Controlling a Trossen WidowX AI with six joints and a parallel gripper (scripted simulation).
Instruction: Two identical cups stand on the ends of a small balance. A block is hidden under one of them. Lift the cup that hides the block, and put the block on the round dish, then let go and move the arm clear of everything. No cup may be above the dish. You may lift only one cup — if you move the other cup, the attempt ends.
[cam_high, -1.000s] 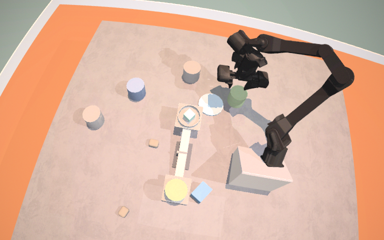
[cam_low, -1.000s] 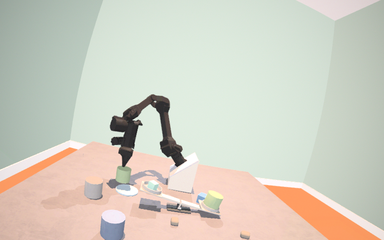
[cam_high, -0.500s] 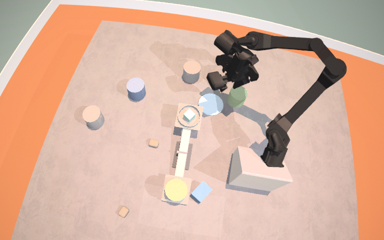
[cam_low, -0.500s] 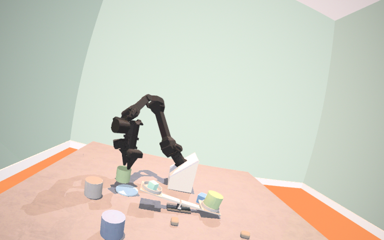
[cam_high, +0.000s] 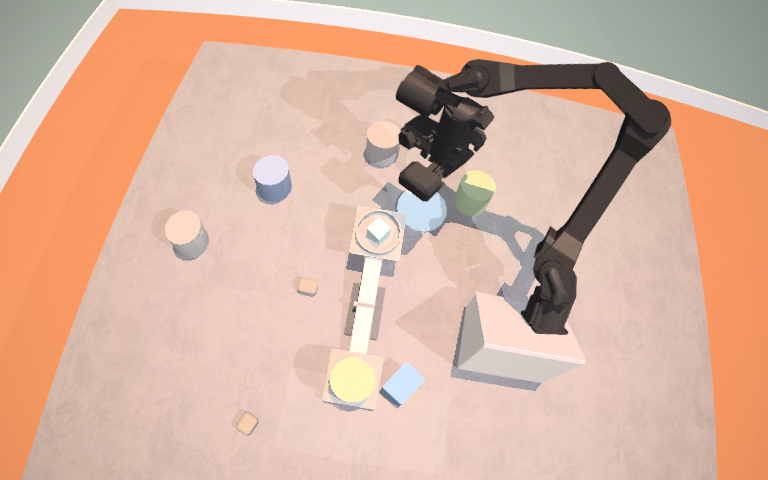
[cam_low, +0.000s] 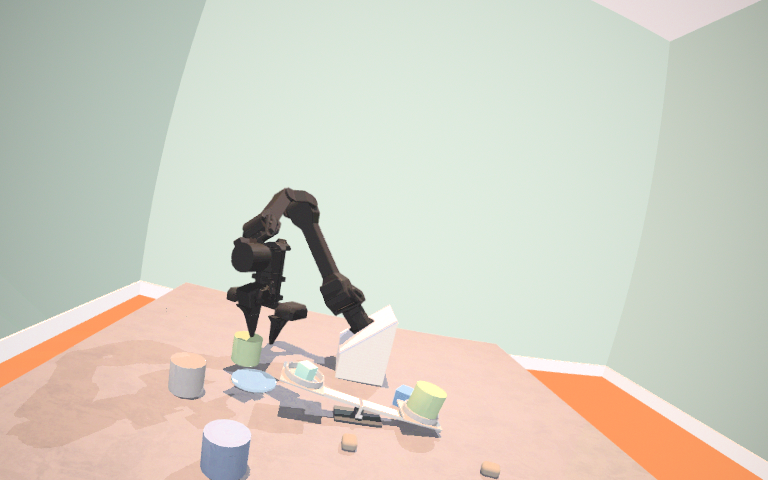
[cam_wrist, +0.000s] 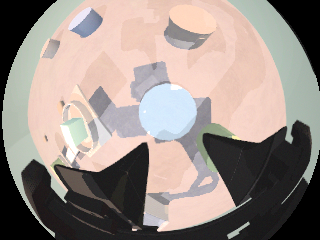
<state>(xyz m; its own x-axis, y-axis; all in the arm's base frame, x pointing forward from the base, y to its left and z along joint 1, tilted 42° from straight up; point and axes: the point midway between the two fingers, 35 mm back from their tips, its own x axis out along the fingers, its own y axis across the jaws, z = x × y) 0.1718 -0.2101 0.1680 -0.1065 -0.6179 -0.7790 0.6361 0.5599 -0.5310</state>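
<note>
The pale green block is 100 mm ahead of my gripper tip, 90 mm to the left of it and 10 mm below it. The rest, counted from my gripper tip: blue block 50 mm ahead, 350 mm to the left, 80 mm below; lilac-blue cylinder 330 mm ahead, 40 mm to the right, 60 mm below; round light blue dish 10 mm ahead, 90 mm below.
</note>
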